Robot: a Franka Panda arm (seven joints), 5 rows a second.
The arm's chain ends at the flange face. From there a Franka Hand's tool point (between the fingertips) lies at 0.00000 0.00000 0.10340 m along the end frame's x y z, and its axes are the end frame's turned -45 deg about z.
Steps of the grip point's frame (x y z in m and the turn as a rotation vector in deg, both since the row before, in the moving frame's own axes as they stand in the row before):
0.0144 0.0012 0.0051 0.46 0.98 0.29
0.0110 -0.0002 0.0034 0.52 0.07 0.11
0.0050 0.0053 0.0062 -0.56 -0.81 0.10
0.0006 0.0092 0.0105 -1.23 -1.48 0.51
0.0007 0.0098 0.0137 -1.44 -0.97 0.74
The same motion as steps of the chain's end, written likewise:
0.0104 -0.0075 0.0051 1.02 0.37 0.29
0.0082 -0.0072 0.0034 0.42 -0.32 0.11
0.0076 -0.0015 0.0062 -0.97 -0.18 0.10
0.0073 0.0026 0.0106 -1.92 -0.18 0.51
0.0068 0.0034 0.0137 -1.70 0.33 0.74

